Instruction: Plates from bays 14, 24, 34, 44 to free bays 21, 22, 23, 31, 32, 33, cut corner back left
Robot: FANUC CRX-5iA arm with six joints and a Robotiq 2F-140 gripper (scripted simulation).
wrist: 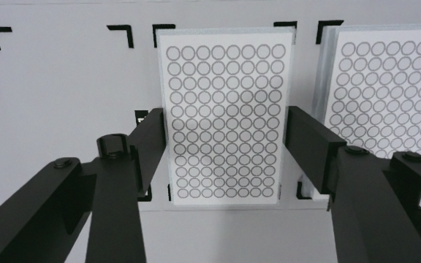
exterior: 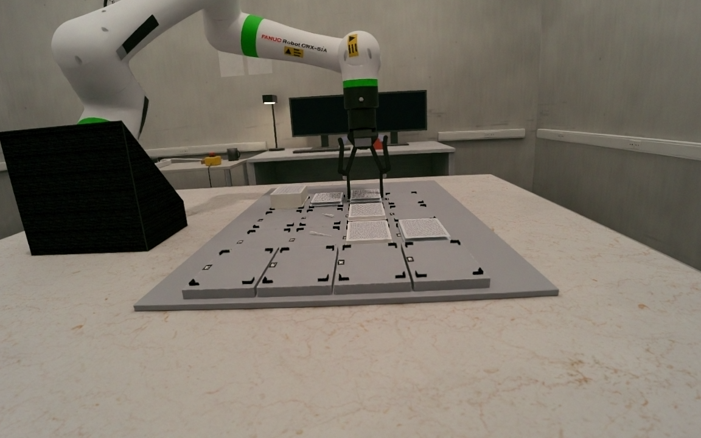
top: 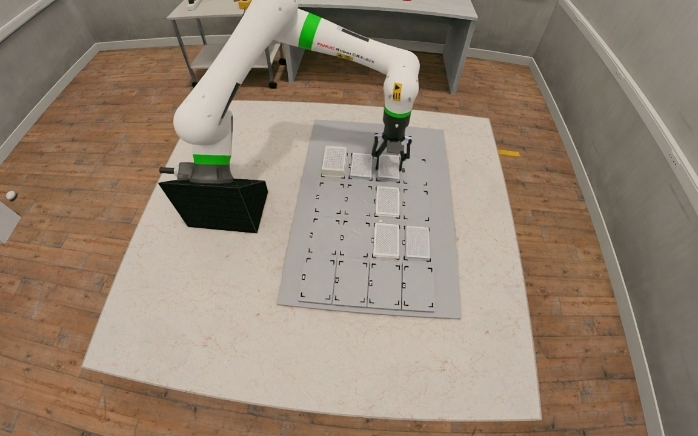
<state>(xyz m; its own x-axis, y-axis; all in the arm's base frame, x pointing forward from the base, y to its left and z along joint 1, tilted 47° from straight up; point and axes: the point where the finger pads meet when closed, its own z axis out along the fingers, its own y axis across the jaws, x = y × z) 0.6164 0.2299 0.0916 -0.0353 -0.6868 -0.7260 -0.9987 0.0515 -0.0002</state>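
The white square is 3 cm below my hand and 1 cm to the right of it. Also, from my hand: white peg 25 cm to the right, 3 cm below, 3 cm behind; white deep-well block 21 cm behind, 1 cm to the left, 1 cm below; white stray piece 16 cm to the right, 10 cm behind, 3 cm below.
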